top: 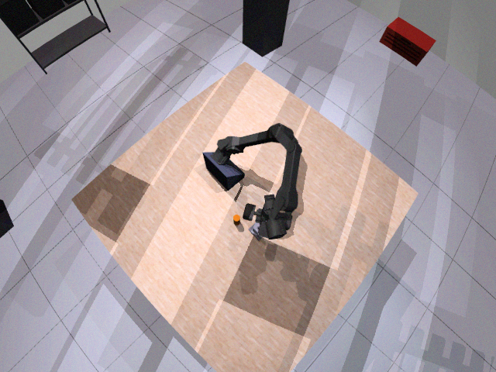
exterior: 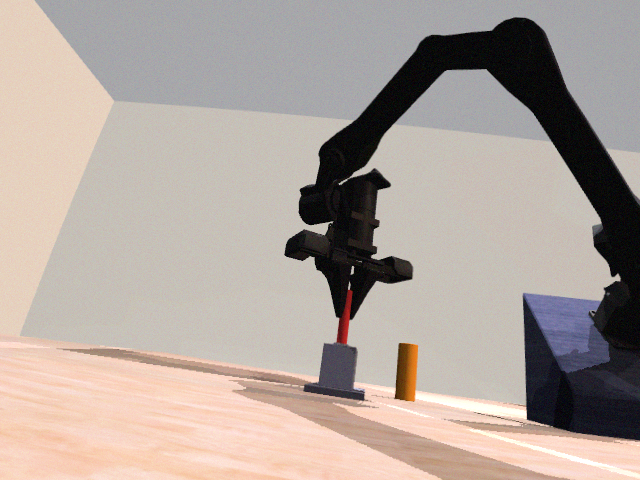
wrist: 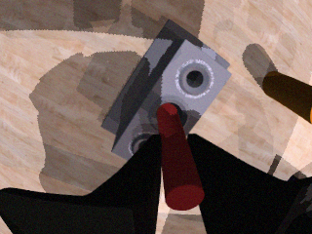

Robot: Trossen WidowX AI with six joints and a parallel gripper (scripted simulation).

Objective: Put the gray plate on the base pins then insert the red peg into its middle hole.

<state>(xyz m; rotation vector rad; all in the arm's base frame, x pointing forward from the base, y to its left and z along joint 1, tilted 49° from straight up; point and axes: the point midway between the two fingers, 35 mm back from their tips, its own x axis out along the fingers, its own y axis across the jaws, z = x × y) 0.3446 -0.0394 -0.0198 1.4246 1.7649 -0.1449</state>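
Right now the gray plate is 5 cm below my gripper tip. Round my gripper tip: orange cylinder (10 cm behind, 7 cm to the right, 6 cm below); then red peg (right at my gripper tip); then dark base (9 cm below).
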